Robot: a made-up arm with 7 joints.
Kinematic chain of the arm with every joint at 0, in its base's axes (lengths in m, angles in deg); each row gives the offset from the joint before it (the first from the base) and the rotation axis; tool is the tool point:
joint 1: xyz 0 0 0.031 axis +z
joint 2: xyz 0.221 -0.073 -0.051 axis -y
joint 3: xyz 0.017 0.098 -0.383 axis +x
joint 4: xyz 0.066 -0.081 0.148 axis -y
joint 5: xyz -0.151 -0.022 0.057 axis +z
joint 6: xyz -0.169 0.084 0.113 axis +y
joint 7: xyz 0.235 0 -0.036 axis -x
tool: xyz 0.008 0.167 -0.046
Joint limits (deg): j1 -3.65..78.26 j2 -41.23..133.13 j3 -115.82..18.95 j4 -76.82..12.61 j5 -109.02..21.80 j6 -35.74..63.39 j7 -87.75..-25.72
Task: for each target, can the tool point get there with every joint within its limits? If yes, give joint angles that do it. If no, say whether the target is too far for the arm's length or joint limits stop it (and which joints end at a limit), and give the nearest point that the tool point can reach.
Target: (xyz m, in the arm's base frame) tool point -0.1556 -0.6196 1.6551
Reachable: no: too far | nearest point 0.1131 -0.2007 0.5013 | short by 1.257 m
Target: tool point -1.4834 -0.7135 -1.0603
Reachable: no: too far | nearest point -0.5892 -0.1296 -0.5352 | short by 1.190 m
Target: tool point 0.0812 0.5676 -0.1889
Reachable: yes | joints 52.58 32.26 -53.86 -29.54 -19.78 25.72 -53.52
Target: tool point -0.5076 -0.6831 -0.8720
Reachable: no: joint limits stop it (at a limit: joint 1, joint 2, joint 3, joint 6) | nearest point -0.4580 -0.2311 -0.5107 | short by 0.581 m
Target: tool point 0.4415 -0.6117 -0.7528
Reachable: no: joint limits stop it (at a limit: joint 1, joint 3, joint 4, joint 5, joint 7) | nearest point 0.3724 -0.2578 -0.4935 | short by 0.444 m
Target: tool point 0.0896 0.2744 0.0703
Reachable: yes | joints 25.81 110.06 -16.16 3.76 -31.34 -12.89 -39.75
